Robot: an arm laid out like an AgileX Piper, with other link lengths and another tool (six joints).
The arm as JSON. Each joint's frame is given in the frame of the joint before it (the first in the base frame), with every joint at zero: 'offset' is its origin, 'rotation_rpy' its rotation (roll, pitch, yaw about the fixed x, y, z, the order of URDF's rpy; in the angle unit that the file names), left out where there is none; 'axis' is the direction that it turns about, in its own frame. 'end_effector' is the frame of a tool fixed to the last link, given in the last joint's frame.
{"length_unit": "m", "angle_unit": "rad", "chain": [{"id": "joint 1", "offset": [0.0, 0.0, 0.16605], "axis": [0.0, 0.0, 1.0]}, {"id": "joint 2", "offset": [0.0, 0.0, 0.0], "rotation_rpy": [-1.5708, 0.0, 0.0], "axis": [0.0, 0.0, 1.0]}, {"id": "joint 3", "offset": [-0.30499, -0.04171, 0.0], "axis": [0.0, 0.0, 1.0]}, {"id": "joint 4", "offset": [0.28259, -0.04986, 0.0], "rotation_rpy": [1.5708, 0.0, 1.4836], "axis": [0.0, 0.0, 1.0]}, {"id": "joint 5", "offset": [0.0, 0.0, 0.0], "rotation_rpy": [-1.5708, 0.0, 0.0], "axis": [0.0, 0.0, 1.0]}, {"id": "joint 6", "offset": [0.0, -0.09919, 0.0], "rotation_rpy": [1.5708, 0.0, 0.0], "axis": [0.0, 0.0, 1.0]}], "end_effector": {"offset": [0.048, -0.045, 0.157], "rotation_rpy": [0.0, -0.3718, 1.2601]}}
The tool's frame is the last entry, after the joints.
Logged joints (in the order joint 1, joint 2, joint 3, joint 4, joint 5, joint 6), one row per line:
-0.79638, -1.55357, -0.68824, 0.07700, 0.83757, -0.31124
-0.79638, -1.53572, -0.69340, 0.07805, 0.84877, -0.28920
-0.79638, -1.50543, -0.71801, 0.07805, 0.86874, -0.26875
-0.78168, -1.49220, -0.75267, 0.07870, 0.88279, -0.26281
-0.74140, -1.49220, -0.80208, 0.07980, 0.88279, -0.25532
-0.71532, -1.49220, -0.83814, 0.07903, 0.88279, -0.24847
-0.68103, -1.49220, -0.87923, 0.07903, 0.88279, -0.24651
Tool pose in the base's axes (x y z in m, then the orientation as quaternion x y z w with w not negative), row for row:
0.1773, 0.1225, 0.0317, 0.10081, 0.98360, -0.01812, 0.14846
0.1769, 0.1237, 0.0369, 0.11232, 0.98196, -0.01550, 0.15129
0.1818, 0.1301, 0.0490, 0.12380, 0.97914, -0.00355, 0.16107
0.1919, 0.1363, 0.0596, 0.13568, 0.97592, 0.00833, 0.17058
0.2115, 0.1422, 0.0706, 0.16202, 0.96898, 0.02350, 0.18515
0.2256, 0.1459, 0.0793, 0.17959, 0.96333, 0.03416, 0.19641
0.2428, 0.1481, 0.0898, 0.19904, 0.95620, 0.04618, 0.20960
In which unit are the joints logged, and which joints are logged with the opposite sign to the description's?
The joints are logged in radians. Opposite sign: joint 1, joint 2.
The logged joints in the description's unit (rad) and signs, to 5 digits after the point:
0.79638, 1.55357, -0.68824, 0.07700, 0.83757, -0.31124
0.79638, 1.53572, -0.69340, 0.07805, 0.84877, -0.28920
0.79638, 1.50543, -0.71801, 0.07805, 0.86874, -0.26875
0.78168, 1.49220, -0.75267, 0.07870, 0.88279, -0.26281
0.74140, 1.49220, -0.80208, 0.07980, 0.88279, -0.25532
0.71532, 1.49220, -0.83814, 0.07903, 0.88279, -0.24847
0.68103, 1.49220, -0.87923, 0.07903, 0.88279, -0.24651

